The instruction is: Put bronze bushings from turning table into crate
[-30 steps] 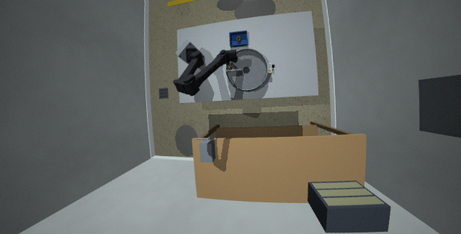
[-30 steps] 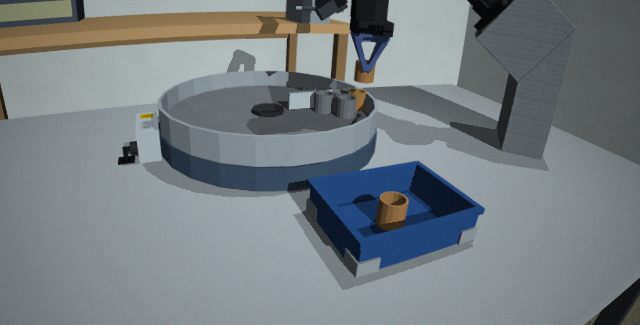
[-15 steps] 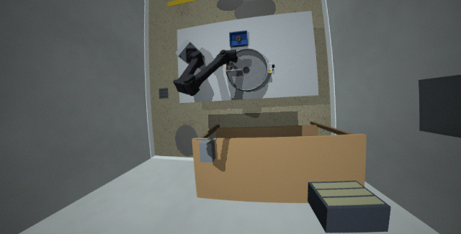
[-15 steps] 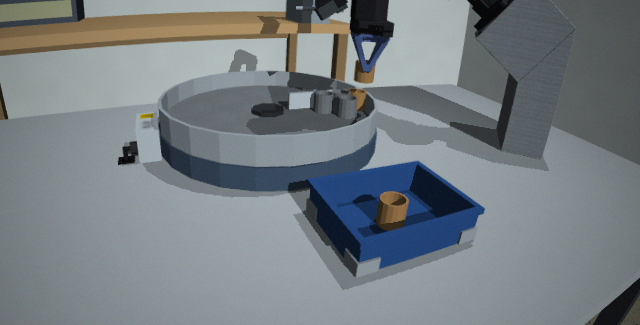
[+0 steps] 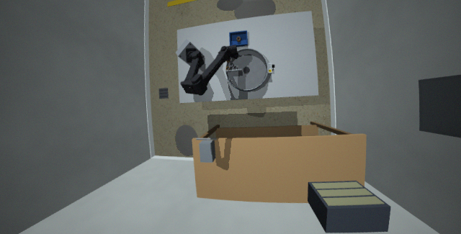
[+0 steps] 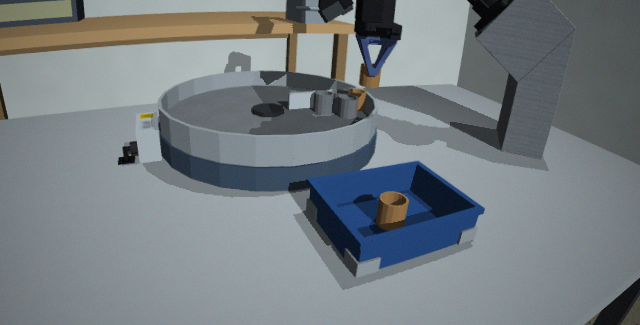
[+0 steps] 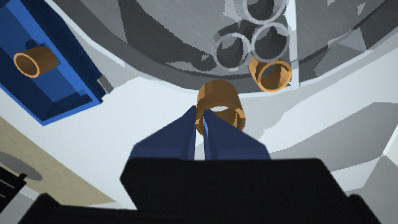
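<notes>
Right now my hand is 210 mm to the right of the crate, 140 mm short of it and 130 mm above it. Also, from my hand: turning table 140 mm ahead, 130 mm to the right, 100 mm below.
</notes>
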